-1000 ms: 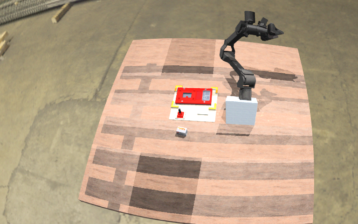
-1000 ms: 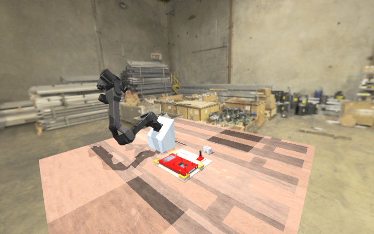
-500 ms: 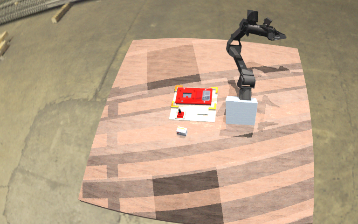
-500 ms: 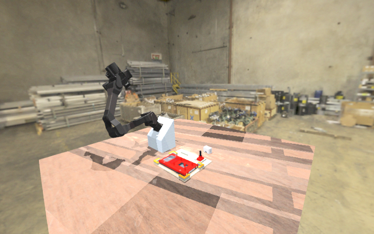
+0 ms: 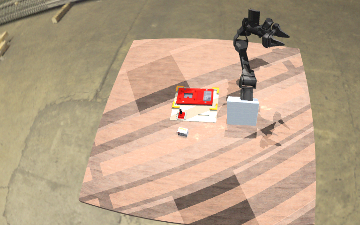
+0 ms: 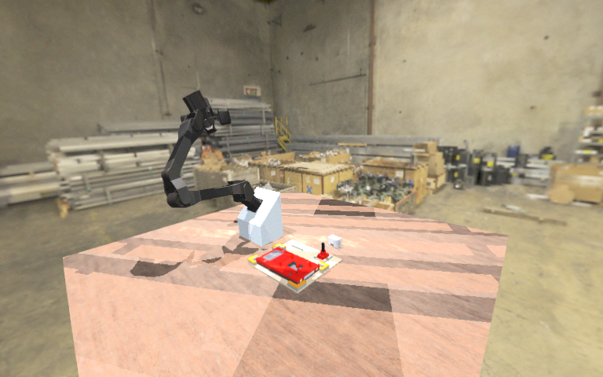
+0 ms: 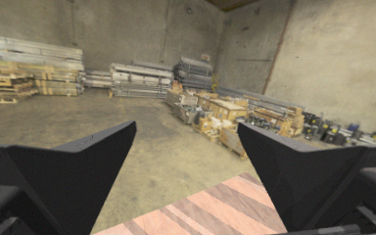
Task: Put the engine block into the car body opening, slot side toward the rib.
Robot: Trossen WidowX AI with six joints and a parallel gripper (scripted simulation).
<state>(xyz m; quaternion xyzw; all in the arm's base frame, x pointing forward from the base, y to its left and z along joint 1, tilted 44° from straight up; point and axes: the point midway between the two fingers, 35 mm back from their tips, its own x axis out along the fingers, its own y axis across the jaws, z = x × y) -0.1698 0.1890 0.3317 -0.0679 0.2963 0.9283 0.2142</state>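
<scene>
My gripper tip is 520 mm short of the engine block, 220 mm to the right of it and 500 mm above it. The rest, counted from my gripper tip: beige base plate 490 mm ahead, 10 mm to the left, 510 mm below.
</scene>
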